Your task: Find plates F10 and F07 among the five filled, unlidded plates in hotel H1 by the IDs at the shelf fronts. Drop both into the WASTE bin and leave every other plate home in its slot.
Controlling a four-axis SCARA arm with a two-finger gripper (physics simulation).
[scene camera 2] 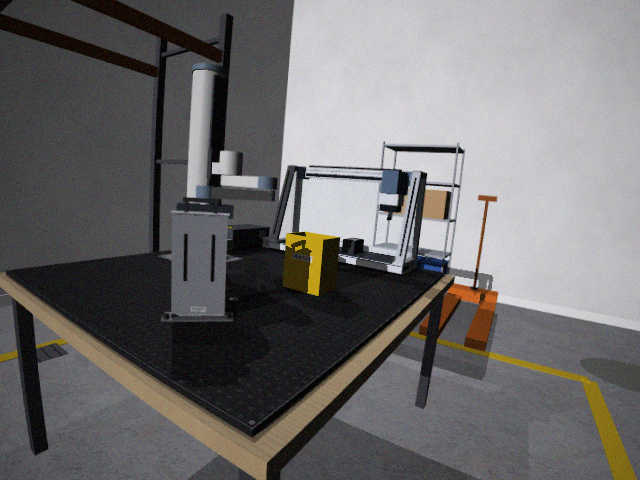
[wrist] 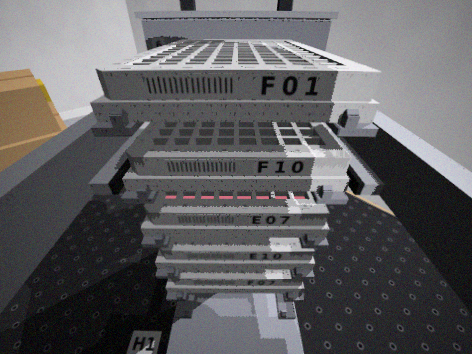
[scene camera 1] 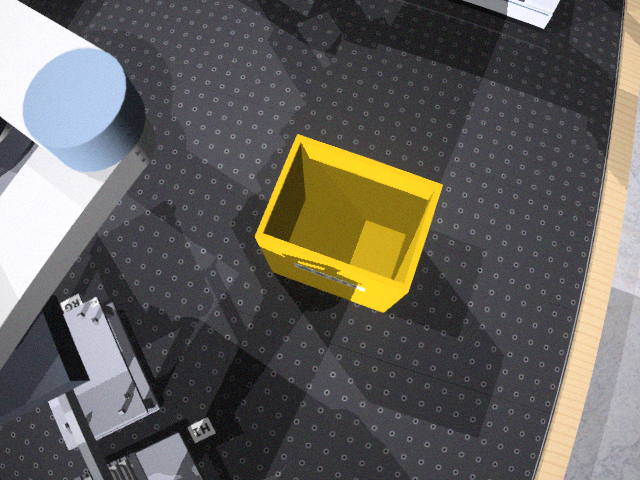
In view: the gripper (wrist: 236,119), a plate F10 (wrist: 168,156), a plate F07 (wrist: 190,280) and a plate E10 (wrist: 228,253).
